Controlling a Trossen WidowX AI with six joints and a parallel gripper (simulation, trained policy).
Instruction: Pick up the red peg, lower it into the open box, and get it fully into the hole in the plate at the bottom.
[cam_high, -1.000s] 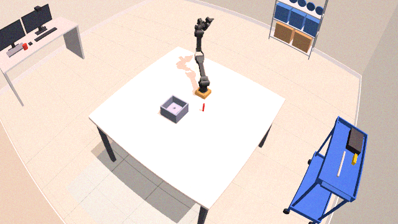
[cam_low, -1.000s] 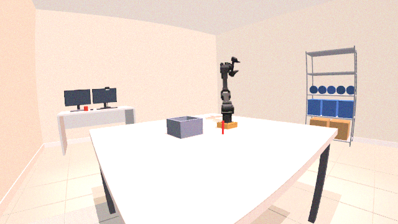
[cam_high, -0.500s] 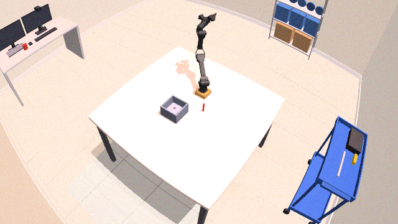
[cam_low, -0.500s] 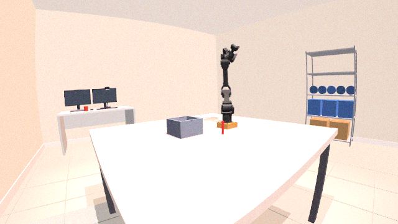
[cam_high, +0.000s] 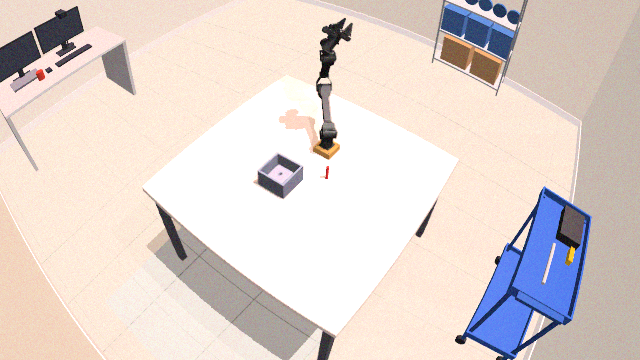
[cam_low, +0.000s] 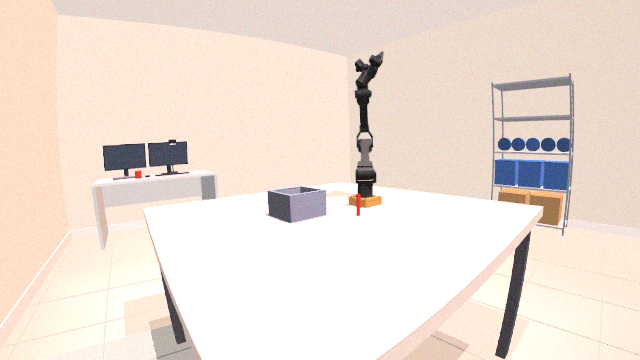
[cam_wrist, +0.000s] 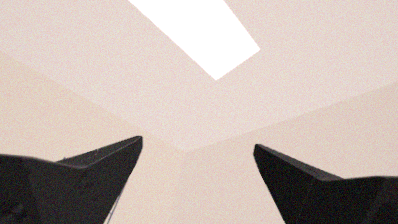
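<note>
Now: gripper tip 68 cm above the red peg, 37 cm short of it and 21 cm to the right of it. Round my gripper tip: grey box 69 cm below, 54 cm ahead, 6 cm to the left.
</note>
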